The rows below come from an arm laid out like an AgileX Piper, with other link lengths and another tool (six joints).
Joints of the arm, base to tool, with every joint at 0 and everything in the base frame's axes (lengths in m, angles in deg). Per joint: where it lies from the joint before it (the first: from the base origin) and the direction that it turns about. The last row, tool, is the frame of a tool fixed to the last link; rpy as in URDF.
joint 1: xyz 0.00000 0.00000 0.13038 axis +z
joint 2: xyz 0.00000 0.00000 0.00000 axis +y
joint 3: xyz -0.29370 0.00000 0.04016 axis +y
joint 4: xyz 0.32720 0.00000 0.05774 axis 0.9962 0 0.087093
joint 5: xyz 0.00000 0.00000 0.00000 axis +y
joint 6: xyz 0.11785 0.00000 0.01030 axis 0.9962 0 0.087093
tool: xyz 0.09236 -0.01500 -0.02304 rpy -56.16 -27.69 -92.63
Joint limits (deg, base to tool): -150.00..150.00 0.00..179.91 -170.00..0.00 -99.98..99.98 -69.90..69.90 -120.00..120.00
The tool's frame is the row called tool.
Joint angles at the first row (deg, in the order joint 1, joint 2, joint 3, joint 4, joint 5, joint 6):
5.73 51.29 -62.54 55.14 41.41 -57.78
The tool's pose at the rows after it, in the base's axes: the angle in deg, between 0 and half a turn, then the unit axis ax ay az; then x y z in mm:
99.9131 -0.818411 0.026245 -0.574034 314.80 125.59 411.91
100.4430 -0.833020 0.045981 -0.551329 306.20 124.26 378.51
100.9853 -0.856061 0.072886 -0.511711 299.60 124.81 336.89
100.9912 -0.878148 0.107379 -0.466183 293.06 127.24 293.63
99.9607 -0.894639 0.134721 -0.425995 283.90 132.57 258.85
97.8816 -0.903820 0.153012 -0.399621 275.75 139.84 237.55
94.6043 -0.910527 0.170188 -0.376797 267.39 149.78 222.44
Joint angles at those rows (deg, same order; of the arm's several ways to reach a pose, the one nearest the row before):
5.73 48.47 -57.05 54.06 41.34 -58.03
5.73 46.08 -51.59 53.94 41.25 -58.11
5.73 45.04 -46.22 53.86 41.88 -58.11
5.73 44.97 -41.01 54.85 42.47 -58.42
5.73 44.97 -36.40 57.51 43.28 -59.96
5.73 44.97 -32.94 61.56 44.06 -62.50
5.73 45.08 -29.81 67.14 45.28 -65.94

